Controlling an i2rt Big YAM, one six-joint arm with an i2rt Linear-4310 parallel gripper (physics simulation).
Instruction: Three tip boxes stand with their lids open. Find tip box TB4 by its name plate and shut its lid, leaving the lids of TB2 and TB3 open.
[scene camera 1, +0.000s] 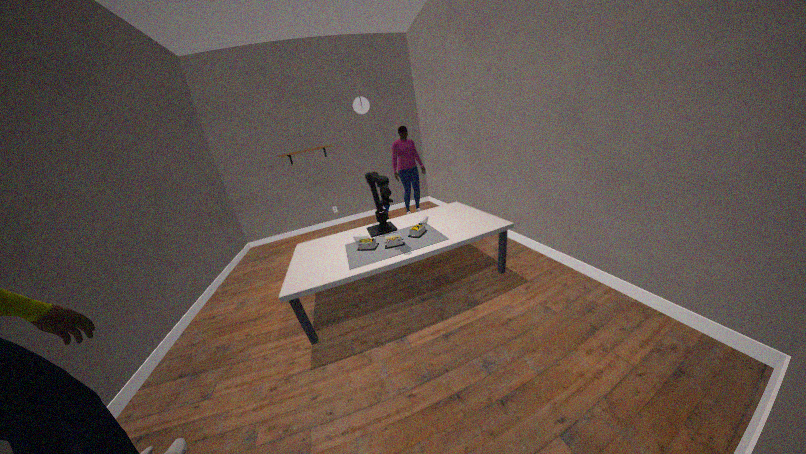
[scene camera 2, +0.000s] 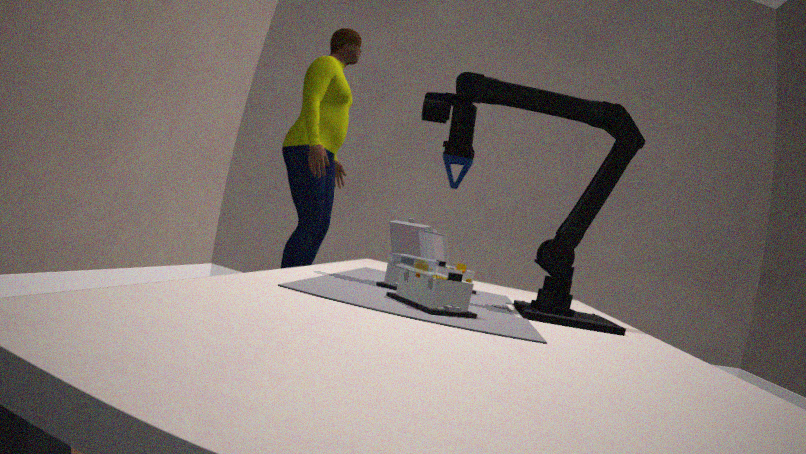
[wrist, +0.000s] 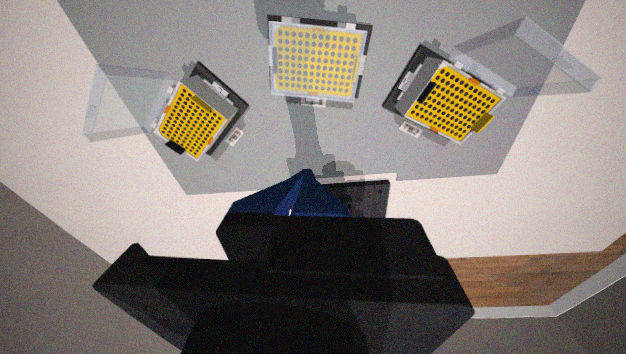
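The middle tip box TB4 has its clear lid lying level over its yellow rack; its name plate is blurred. TB3, left in the wrist view, has its clear lid standing open on the outer side. TB2, right in the wrist view, has its lid open outward too. Two raised lids show in scene camera 2. My blue-fingered gripper is shut and empty, pointing down high above the boxes, touching none.
The boxes stand on a grey mat on the white table. The arm's black base is behind the mat. One person in yellow and one in pink stand in the room.
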